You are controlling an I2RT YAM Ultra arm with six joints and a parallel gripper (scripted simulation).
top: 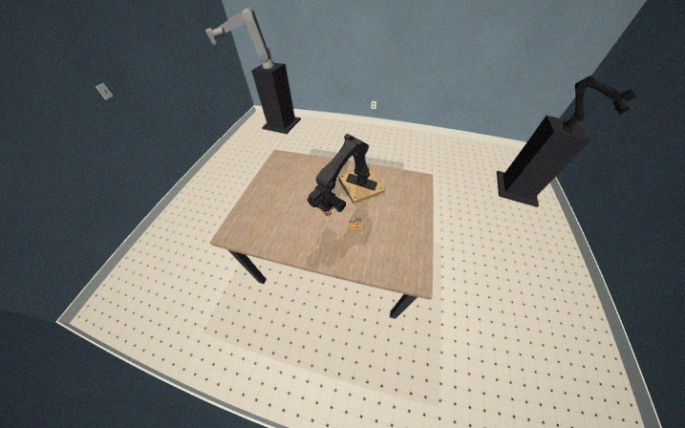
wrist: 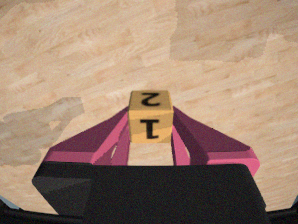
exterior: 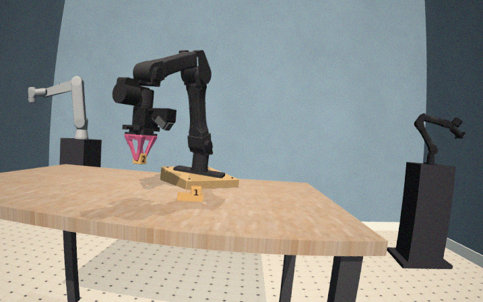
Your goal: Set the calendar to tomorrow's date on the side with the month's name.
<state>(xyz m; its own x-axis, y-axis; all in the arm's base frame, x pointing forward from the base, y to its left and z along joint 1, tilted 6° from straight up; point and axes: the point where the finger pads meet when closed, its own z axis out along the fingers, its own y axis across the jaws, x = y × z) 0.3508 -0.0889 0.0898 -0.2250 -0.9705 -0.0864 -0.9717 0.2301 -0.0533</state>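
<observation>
The digit cube lies right at my hand. Round my hand: tan tray (3 cm behind, 15 cm to the left, 10 cm below).
</observation>
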